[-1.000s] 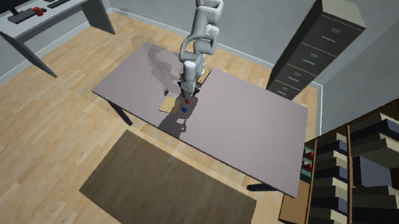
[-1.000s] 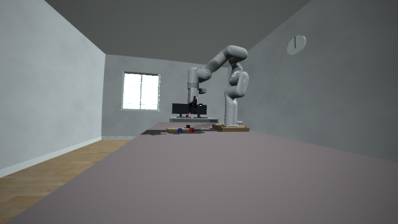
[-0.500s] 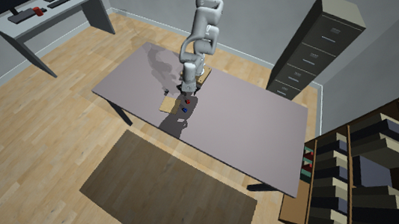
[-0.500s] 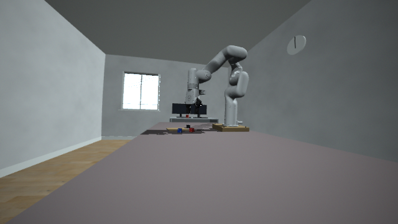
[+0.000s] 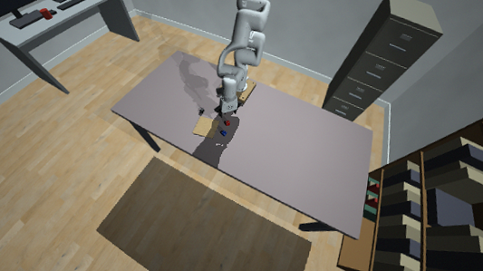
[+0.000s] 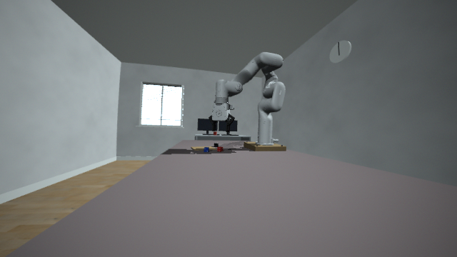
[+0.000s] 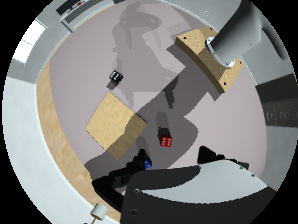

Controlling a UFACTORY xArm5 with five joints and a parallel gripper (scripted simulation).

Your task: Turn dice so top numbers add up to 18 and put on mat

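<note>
Right now my hand is 110 mm above the red die. From my hand the other things lie so: tan mat 120 mm below, 110 mm ahead, 100 mm to the right; black die 210 mm to the right, 110 mm below, 30 mm ahead; blue die 110 mm below, 80 mm ahead, 30 mm to the left.
</note>
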